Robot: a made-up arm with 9 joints.
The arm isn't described. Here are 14 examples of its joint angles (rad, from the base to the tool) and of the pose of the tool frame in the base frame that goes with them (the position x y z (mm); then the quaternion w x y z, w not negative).
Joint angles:
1: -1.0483 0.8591 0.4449 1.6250 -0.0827 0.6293 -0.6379 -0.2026 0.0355
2: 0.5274 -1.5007 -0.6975 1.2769 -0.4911 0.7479 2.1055 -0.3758 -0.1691
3: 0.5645 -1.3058 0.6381 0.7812 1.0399 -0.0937 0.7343 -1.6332 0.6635
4: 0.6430 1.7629 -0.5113 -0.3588 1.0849 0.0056 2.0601 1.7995 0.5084
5: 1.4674 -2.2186 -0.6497 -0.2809 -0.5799 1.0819 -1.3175 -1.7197 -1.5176
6: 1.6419 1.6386 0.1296 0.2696 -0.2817 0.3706 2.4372 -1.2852 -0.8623
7: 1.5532 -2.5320 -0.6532 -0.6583 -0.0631 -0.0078 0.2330 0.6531 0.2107
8: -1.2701 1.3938 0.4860 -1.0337 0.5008 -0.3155 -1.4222 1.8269 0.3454
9: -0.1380 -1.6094 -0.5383 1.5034 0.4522 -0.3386 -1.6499 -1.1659 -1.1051
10: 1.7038 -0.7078 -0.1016 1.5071 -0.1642 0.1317 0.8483 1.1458 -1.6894
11: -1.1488 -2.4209 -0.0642 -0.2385 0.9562 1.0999 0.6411 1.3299 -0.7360
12: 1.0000 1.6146 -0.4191 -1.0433 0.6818 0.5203 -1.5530 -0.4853 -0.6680
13: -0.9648 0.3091 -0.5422 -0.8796 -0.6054 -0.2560 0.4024 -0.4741 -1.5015
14: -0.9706 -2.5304 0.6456 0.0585 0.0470 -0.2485 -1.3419 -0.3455 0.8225
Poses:
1: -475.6 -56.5 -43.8 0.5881 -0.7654 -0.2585 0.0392
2: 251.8 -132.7 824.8 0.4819 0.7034 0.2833 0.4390
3: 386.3 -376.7 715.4 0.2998 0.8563 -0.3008 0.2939
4: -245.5 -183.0 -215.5 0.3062 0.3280 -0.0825 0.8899
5: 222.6 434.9 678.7 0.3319 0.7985 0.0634 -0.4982
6: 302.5 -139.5 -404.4 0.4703 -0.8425 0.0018 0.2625
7: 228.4 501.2 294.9 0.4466 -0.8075 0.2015 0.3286
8: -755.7 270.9 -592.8 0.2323 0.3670 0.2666 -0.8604
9: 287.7 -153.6 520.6 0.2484 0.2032 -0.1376 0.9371
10: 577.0 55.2 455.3 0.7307 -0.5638 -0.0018 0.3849
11: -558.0 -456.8 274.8 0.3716 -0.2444 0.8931 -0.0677
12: 319.1 -205.2 -422.0 0.8651 -0.2094 -0.4063 -0.2066
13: -677.0 357.7 129.8 0.1998 -0.2194 0.5176 0.8025
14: 184.0 -520.0 385.4 0.1827 -0.7537 -0.6033 -0.1859
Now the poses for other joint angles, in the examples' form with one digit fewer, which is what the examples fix.
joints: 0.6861 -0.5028 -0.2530 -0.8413 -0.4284 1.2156 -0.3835 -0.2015 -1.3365
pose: -158 -548 639 0.382 -0.848 -0.244 -0.275
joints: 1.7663 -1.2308 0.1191 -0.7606 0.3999 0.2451 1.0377 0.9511 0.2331
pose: 363 245 451 0.835 -0.343 0.334 0.270
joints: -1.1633 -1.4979 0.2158 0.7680 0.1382 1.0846 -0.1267 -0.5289 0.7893
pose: -705 -61 607 0.614 0.281 0.207 0.709
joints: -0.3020 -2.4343 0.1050 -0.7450 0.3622 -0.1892 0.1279 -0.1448 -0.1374
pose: 275 -267 234 0.445 -0.243 0.848 -0.158
